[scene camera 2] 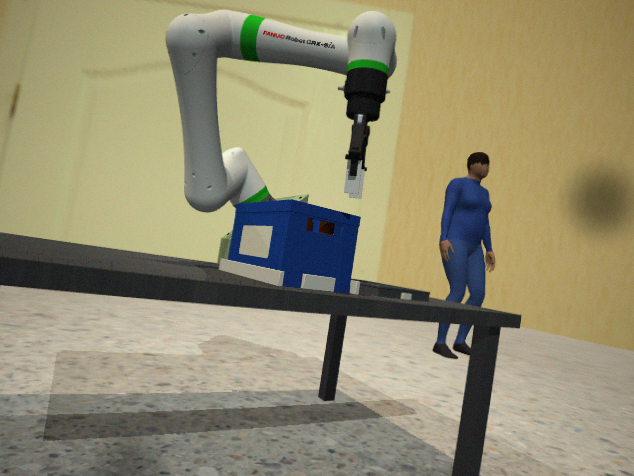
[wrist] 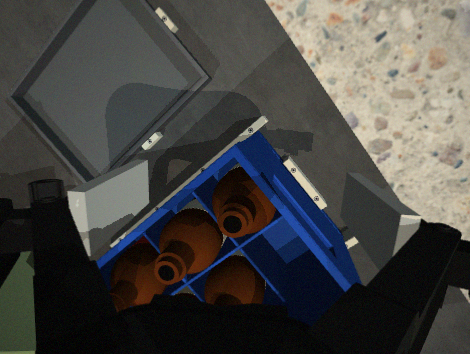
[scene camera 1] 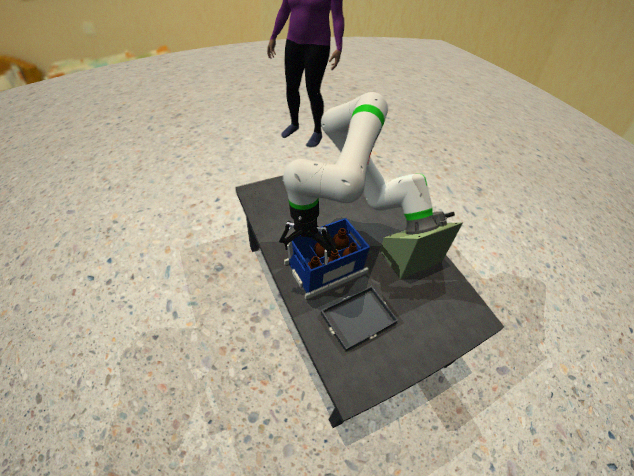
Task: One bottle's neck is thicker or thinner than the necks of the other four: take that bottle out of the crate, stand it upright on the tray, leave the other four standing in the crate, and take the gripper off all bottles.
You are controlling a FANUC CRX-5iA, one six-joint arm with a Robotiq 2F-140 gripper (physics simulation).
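Places are measured from the arm's base along level axes (x ahead, y left, z up), in centimetres.
Pixels of known places: gripper, fingertip midpoint: (scene camera 2: 353, 195) (wrist: 243, 188) (scene camera 1: 308, 258); arm's base at its link origin: (scene camera 1: 422, 230).
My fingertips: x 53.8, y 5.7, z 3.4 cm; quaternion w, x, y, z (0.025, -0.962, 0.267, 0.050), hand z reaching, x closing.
For each thing: its top centre in the pictures, then the offset to it from my fingertips.
- blue crate at its top centre: (wrist: 189, 311) (scene camera 2: 294, 209) (scene camera 1: 329, 242) dx -11.5, dy -9.2, dz -4.3 cm
- corner bottle at its top centre: (wrist: 232, 224) (scene camera 2: 328, 217) (scene camera 1: 315, 258) dx -4.0, dy -3.5, dz -5.5 cm
- middle bottle at its top centre: (wrist: 166, 273) (scene camera 2: 307, 217) (scene camera 1: 334, 251) dx -12.5, dy -5.3, dz -5.5 cm
- far bottle at its top centre: (wrist: 107, 311) (scene camera 1: 353, 244) dx -21.2, dy -6.7, dz -5.5 cm
- grey tray at its top centre: (wrist: 99, 87) (scene camera 2: 372, 282) (scene camera 1: 360, 315) dx -16.9, dy +18.3, dz -19.2 cm
The blue crate (scene camera 1: 313, 280) (scene camera 2: 320, 256) (wrist: 255, 150) stands on the table. It holds brown bottles upright in compartments: three show along the tray side in the wrist view, a corner bottle (wrist: 250, 192), a middle bottle (wrist: 197, 235) and a far bottle (wrist: 137, 275). Another bottle (wrist: 235, 280) is in the second row, its neck hidden by the gripper body; a fifth is almost wholly hidden. I cannot tell which neck differs. My gripper (scene camera 1: 306, 258) (scene camera 2: 353, 194) (wrist: 243, 188) is open and empty, a little above the crate, fingers wide apart. The grey tray (scene camera 1: 358, 320) (scene camera 2: 394, 291) (wrist: 75, 90) bears no bottle.
White strips (scene camera 1: 336, 284) (scene camera 2: 250, 271) (wrist: 305, 182) border the crate. The arm stands on a green pedestal (scene camera 1: 422, 251) (wrist: 17, 300) on the dark table (scene camera 1: 409, 348) (scene camera 2: 153, 289). A person in purple (scene camera 1: 308, 25) and a person in blue (scene camera 2: 467, 215) stand on the floor.
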